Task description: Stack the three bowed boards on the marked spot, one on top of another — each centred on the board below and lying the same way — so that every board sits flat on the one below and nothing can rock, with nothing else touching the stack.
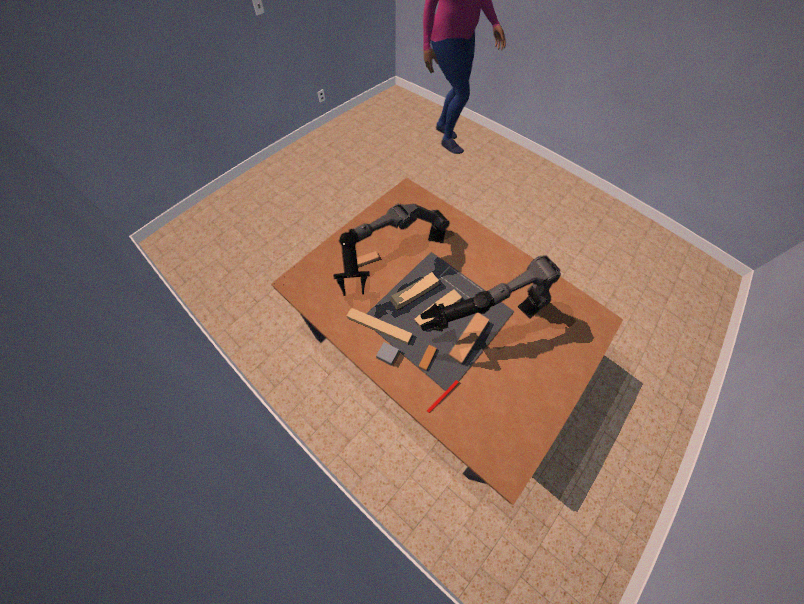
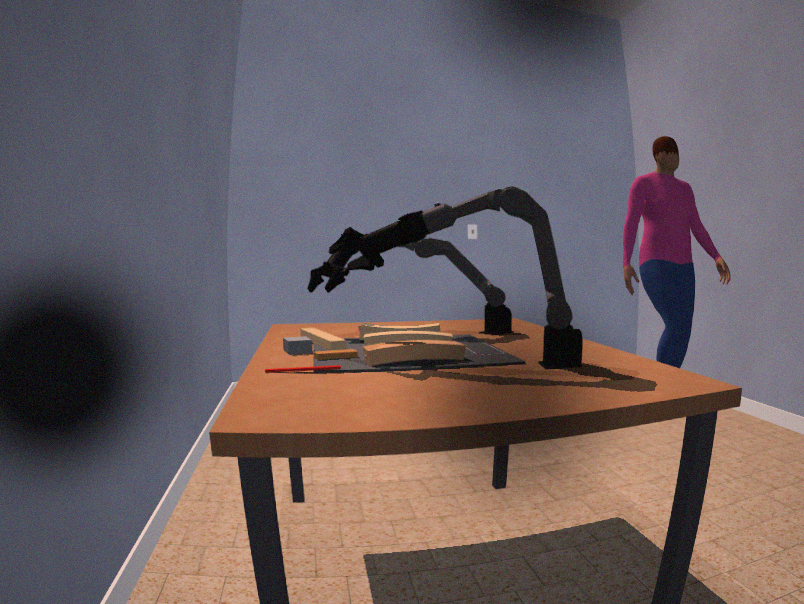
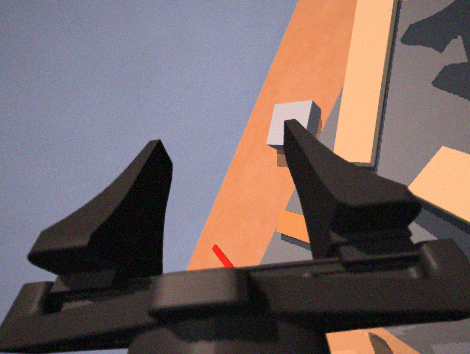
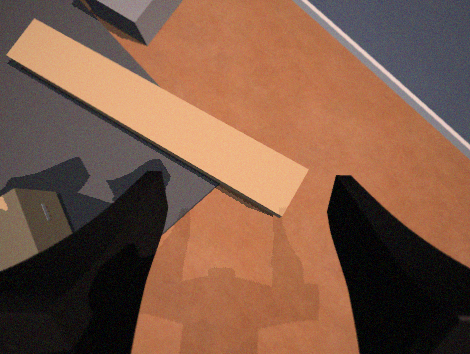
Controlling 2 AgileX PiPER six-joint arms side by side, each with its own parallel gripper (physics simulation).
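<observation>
Three bowed boards lie apart on the dark mat: one [image 1: 415, 289] [image 2: 399, 329] with its middle dipping, a middle one [image 1: 449, 298] [image 2: 407, 336], and one [image 1: 469, 338] [image 2: 414, 353] with its middle arched up. Thin pale lines show on the mat [image 1: 447, 378] towards the arm bases; I cannot tell the marked spot's full outline. My left gripper [image 1: 425, 319] [image 3: 224, 143] is open and empty, high above the mat. My right gripper [image 1: 354, 292] [image 4: 247, 192] is open and empty above the table, beyond one end of the long straight board [image 1: 378, 325] [image 3: 365, 85] [image 4: 160, 117].
A grey block [image 1: 388, 353] [image 2: 297, 345] [image 3: 295, 110] [image 4: 150, 20] sits near the table edge. An orange block [image 1: 427, 357] [image 2: 336, 354] [image 3: 294, 227] lies on the mat. A red stick [image 1: 443, 396] [image 2: 302, 369] lies beside it. A small wooden piece [image 1: 369, 259] lies behind the right gripper.
</observation>
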